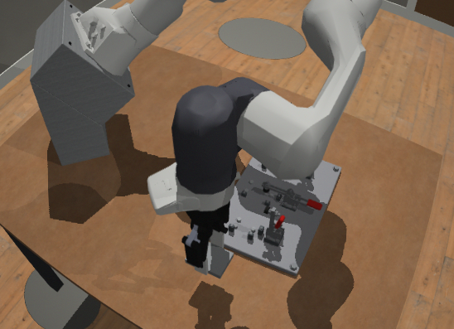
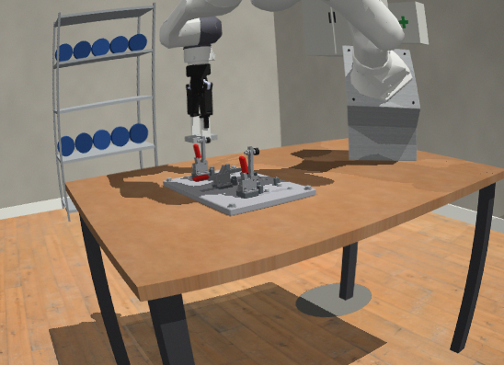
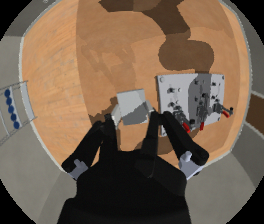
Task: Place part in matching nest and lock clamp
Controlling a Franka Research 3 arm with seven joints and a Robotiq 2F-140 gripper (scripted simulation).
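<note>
Now: the toggle clamp 40 mm behind my hand, 270 mm to the left of it and 80 mm below it. Round my hand: flat grey block 30 mm below; grey fixture plate 60 mm behind, 260 mm to the left, 120 mm below.
</note>
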